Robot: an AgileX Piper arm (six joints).
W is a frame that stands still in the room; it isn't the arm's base.
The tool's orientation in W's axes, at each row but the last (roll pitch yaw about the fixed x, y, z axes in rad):
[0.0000 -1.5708 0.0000]
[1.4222 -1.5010 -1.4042]
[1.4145 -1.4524 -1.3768]
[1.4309 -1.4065 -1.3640]
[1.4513 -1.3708 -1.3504]
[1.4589 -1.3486 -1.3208]
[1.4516 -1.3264 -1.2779]
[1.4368 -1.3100 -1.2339]
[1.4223 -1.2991 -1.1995]
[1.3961 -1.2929 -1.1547]
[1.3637 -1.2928 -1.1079]
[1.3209 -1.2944 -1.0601]
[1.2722 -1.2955 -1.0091]
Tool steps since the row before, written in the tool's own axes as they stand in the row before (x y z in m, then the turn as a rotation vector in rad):
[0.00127 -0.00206 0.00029 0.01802 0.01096 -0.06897]
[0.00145 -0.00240 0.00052 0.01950 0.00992 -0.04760]
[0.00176 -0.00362 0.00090 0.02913 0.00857 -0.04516]
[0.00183 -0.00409 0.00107 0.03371 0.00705 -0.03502]
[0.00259 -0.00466 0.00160 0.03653 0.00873 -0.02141]
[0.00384 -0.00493 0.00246 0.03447 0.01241 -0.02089]
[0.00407 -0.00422 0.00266 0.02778 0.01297 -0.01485]
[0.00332 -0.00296 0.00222 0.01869 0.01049 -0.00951]
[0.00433 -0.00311 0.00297 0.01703 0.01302 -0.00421]
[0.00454 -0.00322 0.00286 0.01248 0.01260 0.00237]
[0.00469 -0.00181 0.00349 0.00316 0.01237 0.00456]
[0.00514 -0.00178 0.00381 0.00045 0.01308 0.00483]
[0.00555 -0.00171 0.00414 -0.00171 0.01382 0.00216]
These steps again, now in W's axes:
[-0.00029 -0.00206 0.00127 0.06897 0.01096 0.01802]
[-0.00046 -0.00250 0.00129 0.04764 0.00943 0.01965]
[-0.00073 -0.00383 0.00134 0.04547 0.00688 0.02910]
[-0.00074 -0.00439 0.00117 0.03561 0.00395 0.03360]
[-0.00103 -0.00521 0.00166 0.02203 0.00364 0.03702]
[-0.00158 -0.00593 0.00273 0.02092 0.00757 0.03583]
[-0.00164 -0.00545 0.00301 0.01442 0.00859 0.02964]
[-0.00132 -0.00407 0.00253 0.00890 0.00735 0.02041]
[-0.00182 -0.00468 0.00346 0.00305 0.00895 0.01969]
[-0.00155 -0.00486 0.00363 -0.00373 0.00809 0.01552]
[-0.00236 -0.00375 0.00422 -0.00693 0.00959 0.00662]
[-0.00255 -0.00390 0.00473 -0.00772 0.01083 0.00422]
[-0.00276 -0.00399 0.00523 -0.00565 0.01273 0.00212]

